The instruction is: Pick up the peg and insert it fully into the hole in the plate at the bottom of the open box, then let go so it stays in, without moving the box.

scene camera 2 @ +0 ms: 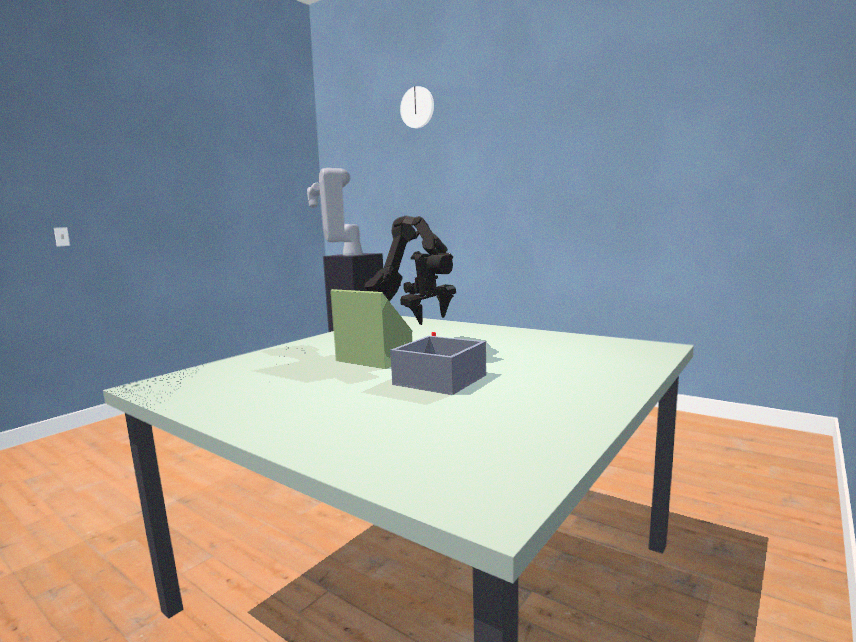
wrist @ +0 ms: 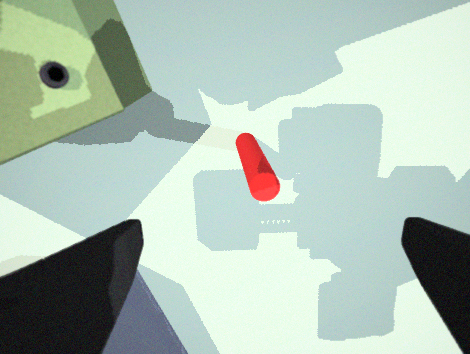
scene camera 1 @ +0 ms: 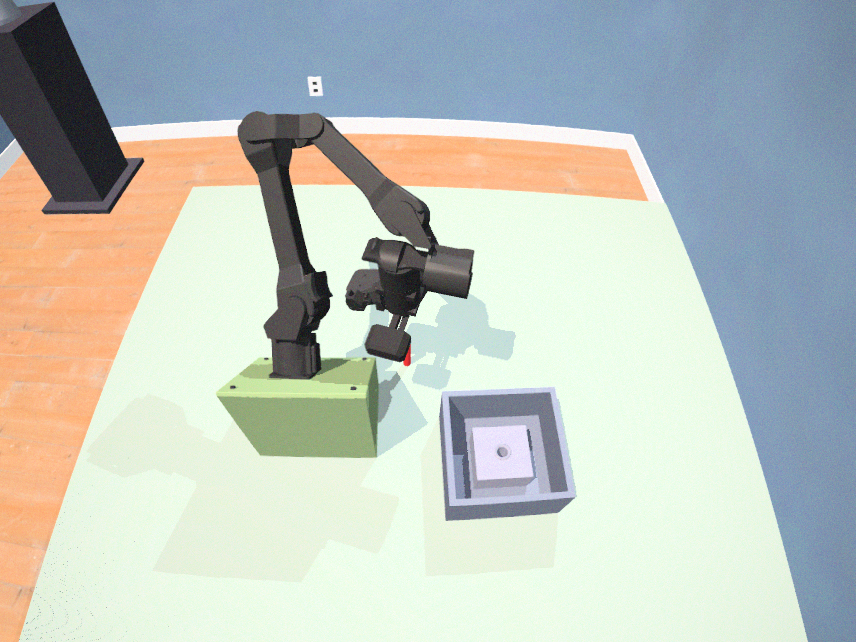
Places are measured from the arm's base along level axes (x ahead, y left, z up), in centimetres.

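Where they show: gripper, fingertip midpoint: (scene camera 2: pixel 432 321) (wrist: pixel 270 230) (scene camera 1: pixel 405 329); arm's base at its link origin: (scene camera 2: pixel 369 309) (scene camera 1: pixel 295 373).
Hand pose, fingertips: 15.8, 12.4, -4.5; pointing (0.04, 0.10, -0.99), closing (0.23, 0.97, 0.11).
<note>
Things, the pixels of their top centre, and the offset from my fingertips, as dx, dy, dz. "spot": a spot on its surface instead. Level surfaces: height alone.
- red peg at its top centre: (wrist: pixel 264 187) (scene camera 1: pixel 406 339) (scene camera 2: pixel 433 332) +0.1, +0.4, -3.8
- grey open box at its top centre: (scene camera 1: pixel 506 442) (scene camera 2: pixel 439 345) +17.0, -18.8, -2.0
- pale square plate at its top centre: (scene camera 1: pixel 502 451) +17.0, -18.8, -5.7
- round hole at a spot on its surface: (scene camera 1: pixel 503 451) spot: +17.5, -18.0, -7.8
- pale green table at its surface level: dz -11.8
A red peg (scene camera 1: pixel 407 356) (scene camera 2: pixel 433 333) (wrist: pixel 257 167) stands upright on the table. In scene camera 1 the gripper partly hides it. My gripper (scene camera 1: pixel 395 351) (scene camera 2: pixel 432 319) (wrist: pixel 270 230) is open and empty, pointing down above the table. Its fingertips are higher than the peg's top in scene camera 2. In the wrist view the peg shows between the two fingers sideways, a little above the line joining their tips. The grey open box (scene camera 1: pixel 503 509) (scene camera 2: pixel 421 371) (wrist: pixel 150 320) holds a pale square plate (scene camera 1: pixel 486 466) with a round hole (scene camera 1: pixel 503 451). The plate is hidden in scene camera 2.
The green base block (scene camera 1: pixel 318 428) (scene camera 2: pixel 357 328) (wrist: pixel 20 110) carries the arm and stands left of the peg and box in scene camera 1. All stand on the pale green table (scene camera 1: pixel 643 539) (scene camera 2: pixel 484 449). A dark pedestal (scene camera 1: pixel 89 138) (scene camera 2: pixel 352 270) stands behind, bearing a grey arm (scene camera 2: pixel 333 207).
</note>
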